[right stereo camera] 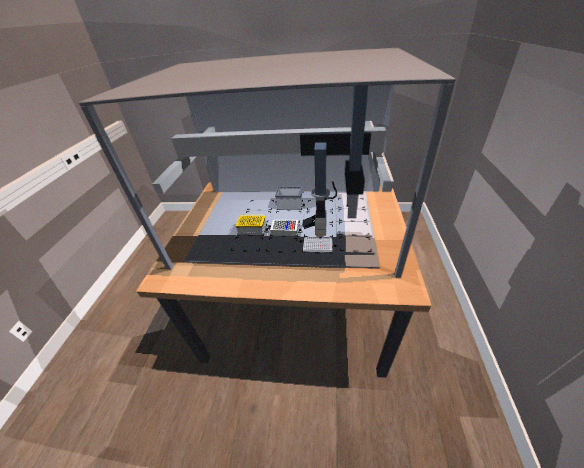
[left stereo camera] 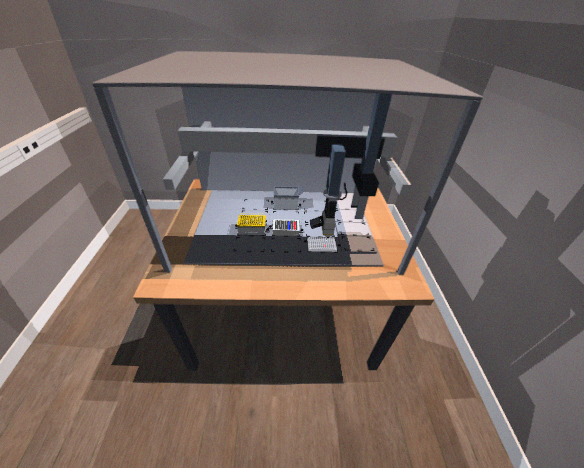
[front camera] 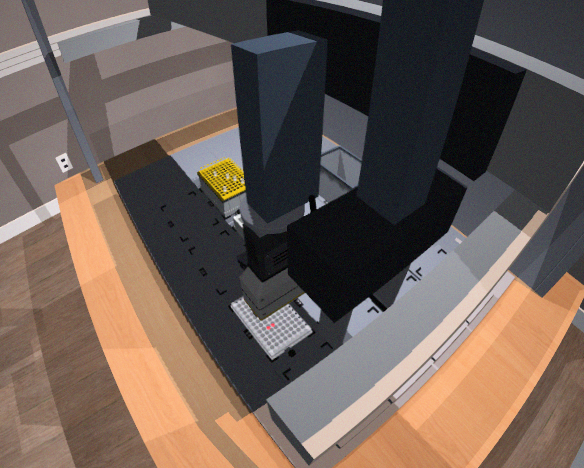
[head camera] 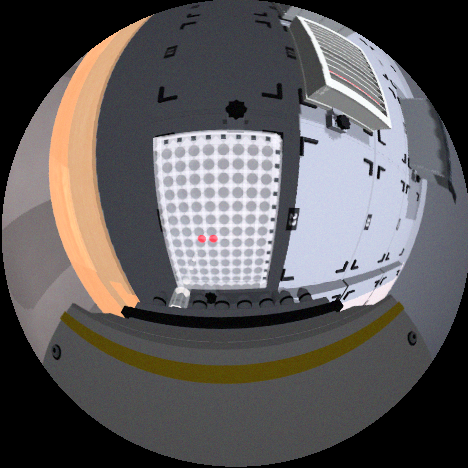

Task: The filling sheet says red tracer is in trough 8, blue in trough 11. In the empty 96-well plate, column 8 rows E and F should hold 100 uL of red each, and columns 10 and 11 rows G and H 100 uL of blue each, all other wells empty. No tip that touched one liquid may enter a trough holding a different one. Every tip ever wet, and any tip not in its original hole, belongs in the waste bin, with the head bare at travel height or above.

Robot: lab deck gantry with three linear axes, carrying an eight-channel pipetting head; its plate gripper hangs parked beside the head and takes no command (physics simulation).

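Note:
The white 96-well plate (front camera: 295,332) (head camera: 220,133) (left stereo camera: 322,244) (right stereo camera: 317,244) holds red in two adjacent wells (head camera: 207,238), matching column 8, rows E and F; its other visible wells look empty. The pipetting head (front camera: 272,295) (head camera: 230,400) (left stereo camera: 328,222) (right stereo camera: 320,222) is over the plate's far end and hides some of it in the front view. One clear tip (head camera: 180,297) is on a channel at the head's left in the head view, with no red visible in it. The parked plate gripper (front camera: 365,322) has its two paddles apart, nothing between them.
The trough rack (head camera: 312,95) (left stereo camera: 286,232) (right stereo camera: 285,232) shows blue and red troughs. The yellow tip rack (front camera: 222,177) (left stereo camera: 251,220) (right stereo camera: 250,221) with several pale tips stands left of it. The grey waste bin (left stereo camera: 286,200) (right stereo camera: 289,201) stands behind.

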